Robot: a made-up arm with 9 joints.
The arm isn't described. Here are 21 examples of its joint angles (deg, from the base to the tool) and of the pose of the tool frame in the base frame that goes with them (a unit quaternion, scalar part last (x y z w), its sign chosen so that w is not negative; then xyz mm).
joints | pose
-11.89 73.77 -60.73 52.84 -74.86 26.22 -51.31 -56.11 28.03 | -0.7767 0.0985 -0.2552 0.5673 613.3 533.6 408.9
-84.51 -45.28 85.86 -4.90 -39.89 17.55 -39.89 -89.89 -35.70 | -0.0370 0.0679 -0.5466 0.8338 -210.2 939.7 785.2
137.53 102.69 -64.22 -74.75 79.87 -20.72 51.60 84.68 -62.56 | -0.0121 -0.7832 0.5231 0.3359 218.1 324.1 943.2
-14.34 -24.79 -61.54 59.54 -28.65 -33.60 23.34 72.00 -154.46 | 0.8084 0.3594 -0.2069 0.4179 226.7 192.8 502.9
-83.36 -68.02 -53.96 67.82 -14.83 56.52 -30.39 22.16 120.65 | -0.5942 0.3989 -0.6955 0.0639 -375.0 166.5 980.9
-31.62 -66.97 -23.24 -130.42 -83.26 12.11 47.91 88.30 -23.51 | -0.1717 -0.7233 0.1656 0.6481 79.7 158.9 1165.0
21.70 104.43 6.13 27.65 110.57 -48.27 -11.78 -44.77 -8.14 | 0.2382 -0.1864 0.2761 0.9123 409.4 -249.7 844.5
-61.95 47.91 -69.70 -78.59 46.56 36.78 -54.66 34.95 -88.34 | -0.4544 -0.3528 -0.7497 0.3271 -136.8 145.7 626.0
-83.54 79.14 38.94 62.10 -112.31 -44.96 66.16 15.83 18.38 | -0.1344 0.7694 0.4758 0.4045 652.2 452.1 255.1
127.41 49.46 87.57 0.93 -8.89 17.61 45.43 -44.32 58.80 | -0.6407 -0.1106 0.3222 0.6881 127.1 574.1 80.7
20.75 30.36 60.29 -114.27 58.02 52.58 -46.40 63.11 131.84 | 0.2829 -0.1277 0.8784 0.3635 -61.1 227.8 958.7
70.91 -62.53 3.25 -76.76 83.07 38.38 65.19 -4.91 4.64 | -0.0446 -0.1786 -0.3930 0.9009 -289.7 -134.9 1066.9
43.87 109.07 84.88 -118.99 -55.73 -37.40 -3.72 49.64 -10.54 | -0.8182 0.5668 -0.0941 0.0198 832.7 59.5 714.5
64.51 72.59 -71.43 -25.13 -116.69 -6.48 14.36 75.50 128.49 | 0.4784 -0.7423 0.3293 0.3340 379.0 -294.6 780.5
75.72 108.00 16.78 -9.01 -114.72 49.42 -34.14 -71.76 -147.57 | 0.2850 -0.8167 -0.3879 0.3181 717.3 142.7 1058.0
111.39 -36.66 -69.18 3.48 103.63 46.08 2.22 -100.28 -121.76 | 0.6156 -0.0217 0.5704 0.5433 -628.1 -76.8 325.9
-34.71 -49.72 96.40 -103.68 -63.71 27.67 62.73 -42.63 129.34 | -0.7411 0.4666 0.4084 0.2574 -415.6 10.7 684.9
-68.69 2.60 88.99 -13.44 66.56 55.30 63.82 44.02 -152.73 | 0.2621 -0.5763 0.7520 0.1833 -94.0 607.0 1129.7
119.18 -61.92 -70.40 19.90 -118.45 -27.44 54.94 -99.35 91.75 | 0.4213 0.5869 -0.6495 0.2372 162.0 -472.6 188.8
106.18 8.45 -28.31 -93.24 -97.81 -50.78 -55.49 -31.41 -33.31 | 0.6876 -0.4809 -0.4664 0.2799 76.6 472.7 116.3
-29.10 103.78 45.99 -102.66 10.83 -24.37 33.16 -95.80 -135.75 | -0.7394 -0.6140 0.2731 0.0400 795.4 30.7 793.8
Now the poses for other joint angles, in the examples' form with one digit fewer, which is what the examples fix.
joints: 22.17 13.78 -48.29 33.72 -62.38 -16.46 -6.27 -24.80 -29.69
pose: -0.815 0.505 0.240 0.155 312 261 444
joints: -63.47 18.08 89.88 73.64 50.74 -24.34 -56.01 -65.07 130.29
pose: -0.490 -0.617 -0.580 0.207 570 206 1392
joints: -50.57 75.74 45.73 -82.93 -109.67 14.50 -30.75 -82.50 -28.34
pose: 0.121 0.346 0.928 0.065 759 215 600
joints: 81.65 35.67 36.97 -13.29 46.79 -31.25 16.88 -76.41 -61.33
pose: 0.508 0.079 0.237 0.824 -151 -200 201
